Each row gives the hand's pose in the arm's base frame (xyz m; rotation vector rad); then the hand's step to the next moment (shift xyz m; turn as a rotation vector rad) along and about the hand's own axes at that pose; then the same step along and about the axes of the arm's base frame.
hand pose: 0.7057 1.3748 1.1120 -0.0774 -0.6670 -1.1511
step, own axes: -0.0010 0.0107 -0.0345 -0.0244 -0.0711 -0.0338
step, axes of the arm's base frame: 0.0244 -0.0080 -0.0254 -0.0519 -0.0235 -0.0595
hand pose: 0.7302 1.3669 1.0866 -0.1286 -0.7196 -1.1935
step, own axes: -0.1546 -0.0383 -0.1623 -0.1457 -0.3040 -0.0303
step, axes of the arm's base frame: 0.0106 0.0352 -0.2244 -0.2798 -0.0155 -0.1898
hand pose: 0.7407 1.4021 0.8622 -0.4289 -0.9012 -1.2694
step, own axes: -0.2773 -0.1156 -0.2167 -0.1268 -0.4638 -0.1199
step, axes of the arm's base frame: -0.0433 -0.0144 -0.3676 -0.3991 -0.1372 -0.2598
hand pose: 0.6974 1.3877 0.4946 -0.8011 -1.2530 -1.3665
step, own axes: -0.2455 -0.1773 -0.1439 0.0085 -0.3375 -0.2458
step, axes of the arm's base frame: -0.0944 -0.0959 -0.3071 -0.2838 -0.2778 -0.1292
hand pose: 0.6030 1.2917 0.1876 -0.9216 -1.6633 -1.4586
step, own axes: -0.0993 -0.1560 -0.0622 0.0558 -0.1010 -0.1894
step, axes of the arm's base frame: -0.0851 -0.0825 -0.1550 -0.1029 -0.1956 0.0187
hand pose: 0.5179 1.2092 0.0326 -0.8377 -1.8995 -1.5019
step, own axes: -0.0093 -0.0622 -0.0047 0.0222 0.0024 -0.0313
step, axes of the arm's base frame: -0.0414 -0.0165 -0.0446 -0.0107 -0.0274 0.0248
